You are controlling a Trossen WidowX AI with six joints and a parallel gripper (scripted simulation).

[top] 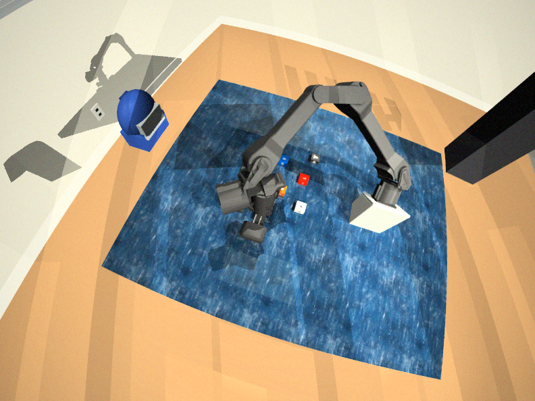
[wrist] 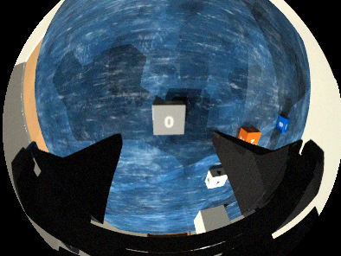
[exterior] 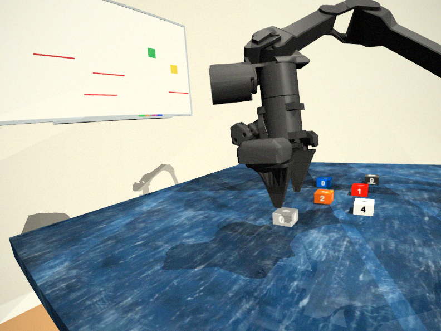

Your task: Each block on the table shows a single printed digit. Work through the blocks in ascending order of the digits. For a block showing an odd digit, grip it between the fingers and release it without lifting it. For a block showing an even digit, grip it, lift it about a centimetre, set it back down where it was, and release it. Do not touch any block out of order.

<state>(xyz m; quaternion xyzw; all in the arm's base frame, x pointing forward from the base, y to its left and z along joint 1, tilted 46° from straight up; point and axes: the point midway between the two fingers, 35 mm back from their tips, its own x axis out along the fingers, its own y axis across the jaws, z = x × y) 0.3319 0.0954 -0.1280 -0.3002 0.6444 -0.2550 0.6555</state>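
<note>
The grey block marked 0 is 10 mm ahead of my gripper tip and 30 mm below it. From my gripper tip the other things lie so: red block 80 mm behind, 200 mm to the right, 30 mm below; then white block 100 mm behind, 90 mm to the right, 30 mm below; then orange block 20 mm behind, 130 mm to the right, 30 mm below.
</note>
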